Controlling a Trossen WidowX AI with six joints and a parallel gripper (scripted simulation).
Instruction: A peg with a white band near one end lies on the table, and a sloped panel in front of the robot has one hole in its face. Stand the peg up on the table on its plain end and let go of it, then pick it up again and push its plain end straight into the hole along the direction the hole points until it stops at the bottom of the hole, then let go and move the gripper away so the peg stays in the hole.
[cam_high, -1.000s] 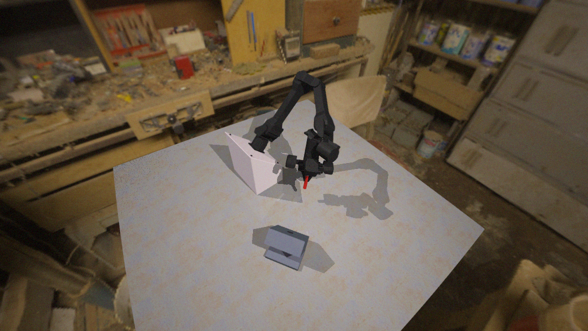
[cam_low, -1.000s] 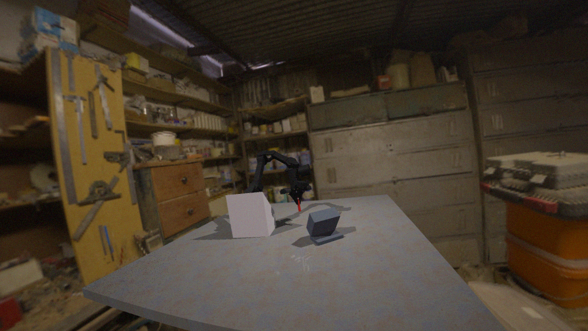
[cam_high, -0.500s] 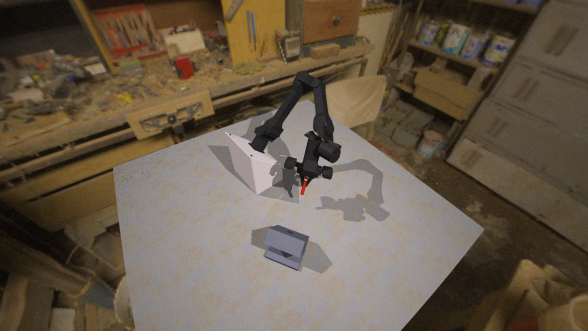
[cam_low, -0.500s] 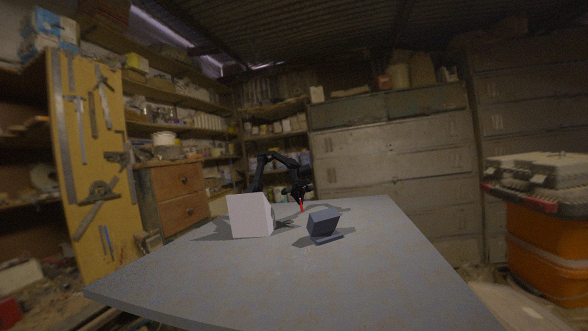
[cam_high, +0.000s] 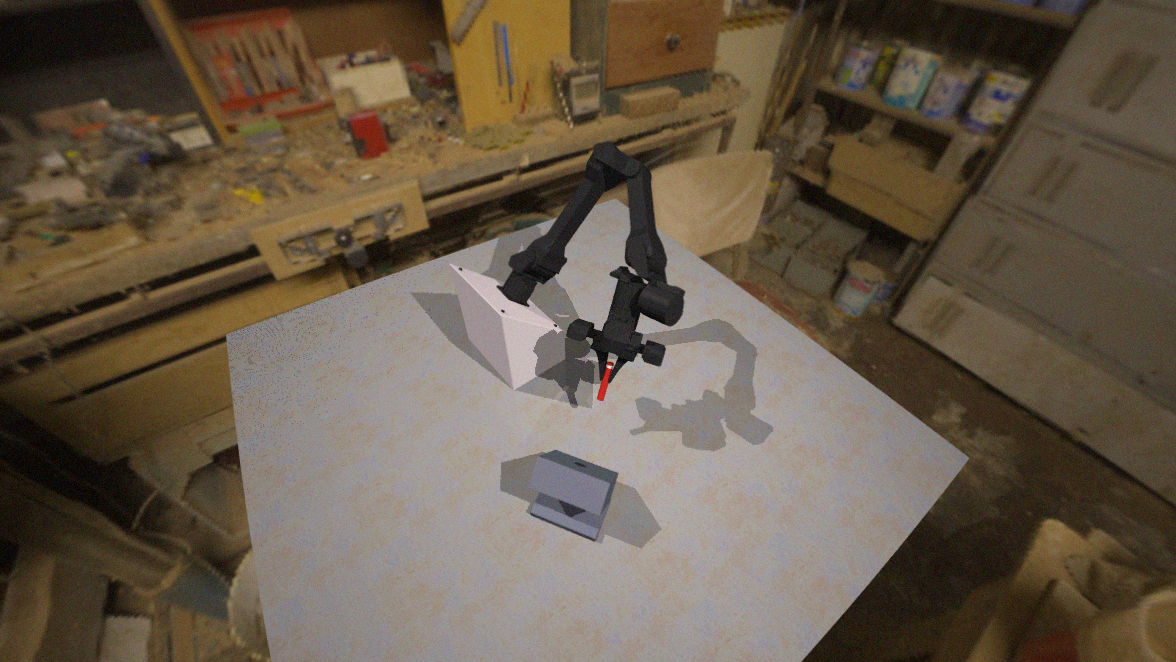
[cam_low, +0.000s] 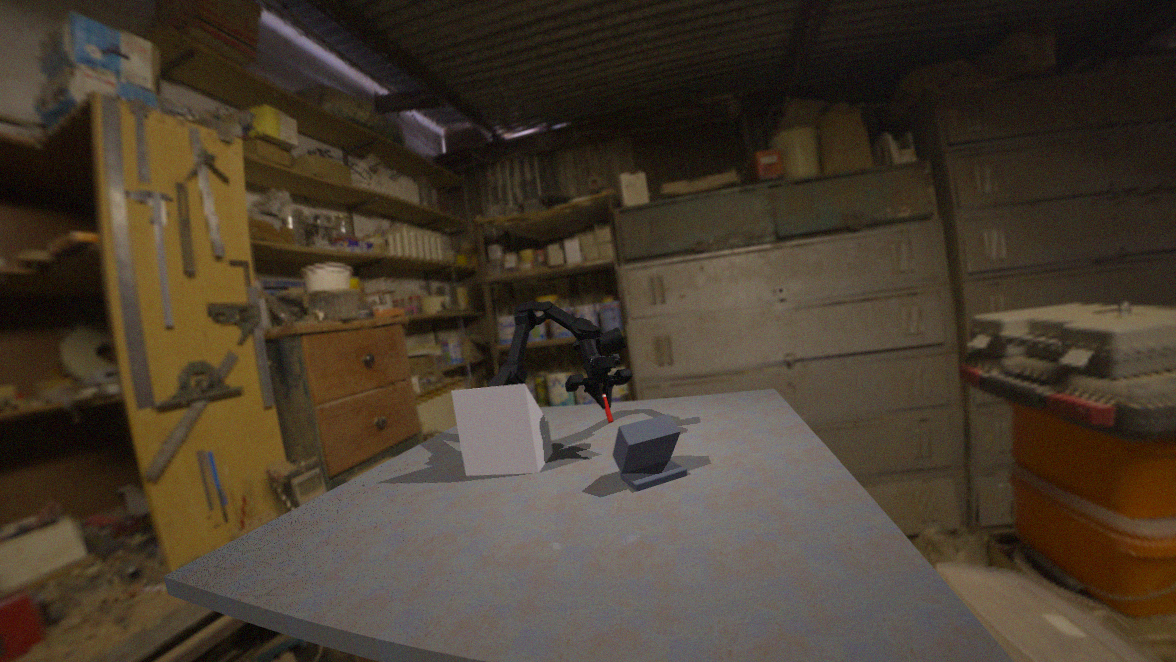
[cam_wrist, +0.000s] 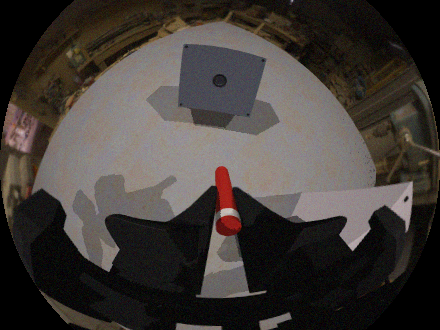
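The grey sloped panel lies 15 cm to the right of my gripper tip, 12 cm ahead of it and 5 cm below it. Also, from my gripper tip: red peg: 2 cm above, 1 cm to the left.
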